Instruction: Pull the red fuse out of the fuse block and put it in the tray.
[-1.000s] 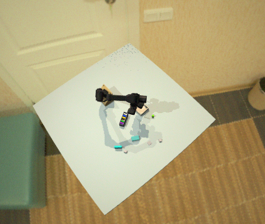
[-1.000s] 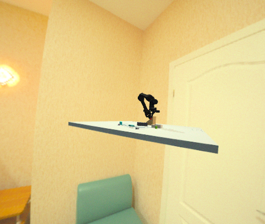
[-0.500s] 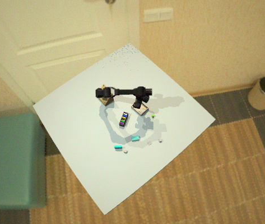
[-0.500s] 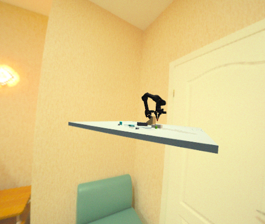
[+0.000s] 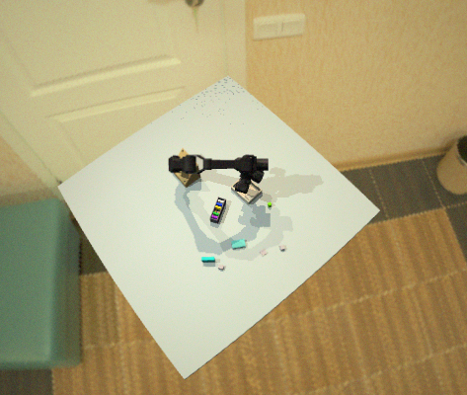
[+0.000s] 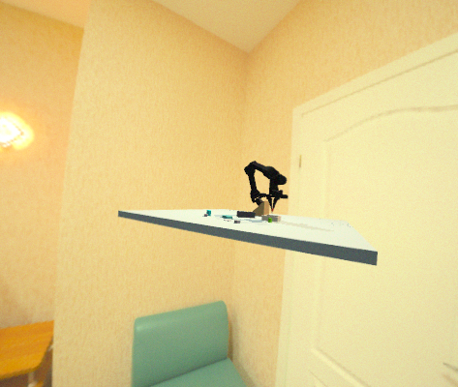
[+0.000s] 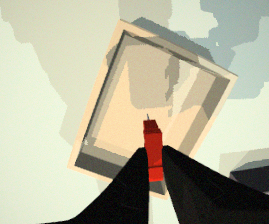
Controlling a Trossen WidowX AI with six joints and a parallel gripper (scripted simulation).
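Now: the red fuse 1 cm below my gripper tip. From my gripper tip the other things lie so: tray (7 cm below); green fuse (21 cm to the right, 5 cm below, 1 cm behind).
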